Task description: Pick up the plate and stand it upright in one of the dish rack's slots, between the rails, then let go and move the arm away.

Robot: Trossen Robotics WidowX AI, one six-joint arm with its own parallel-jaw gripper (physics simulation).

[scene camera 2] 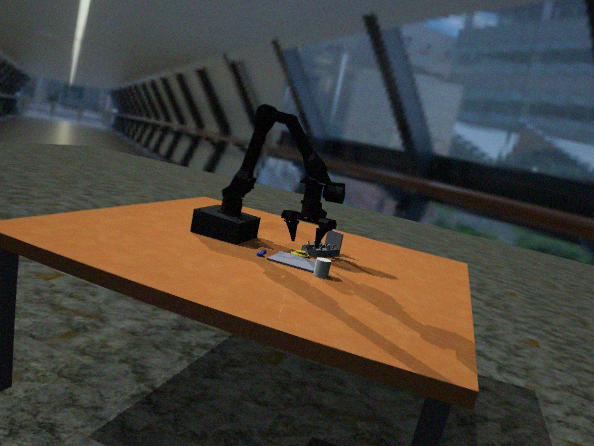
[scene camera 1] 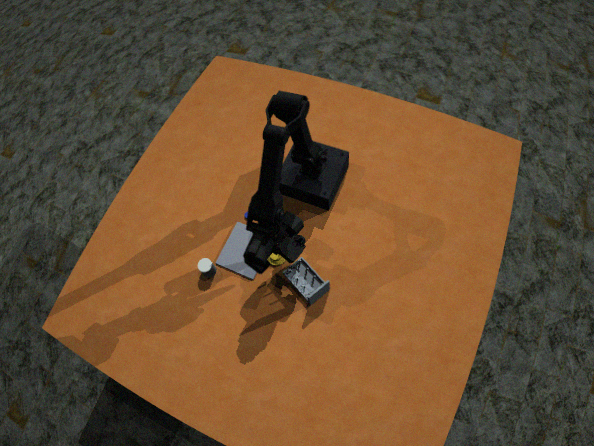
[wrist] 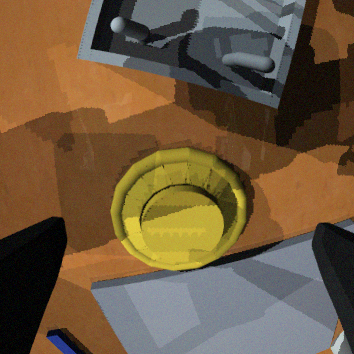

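Observation:
The yellow round plate [scene camera 1: 276,259] [scene camera 2: 300,254] [wrist: 182,227] lies flat, its near rim at the edge of the grey board in the wrist view. The grey dish rack [scene camera 1: 320,293] [scene camera 2: 334,242] [wrist: 150,71] stands beside it, with rows of short pegs and a raised panel at one end; part of it shows at the top of the wrist view. My gripper [scene camera 2: 305,243] [wrist: 194,235] is open and empty, pointing down above the plate, one finger on each side of it in the wrist view. In scene camera 1 the arm hides the fingers.
A flat grey board [scene camera 1: 235,250] [scene camera 2: 292,260] [wrist: 160,320] lies next to the plate. A white cylinder [scene camera 1: 205,267] [scene camera 2: 322,268] stands at the board's far side from the rack. A small blue object [scene camera 1: 246,215] [scene camera 2: 261,253] [wrist: 64,343] lies near the board.

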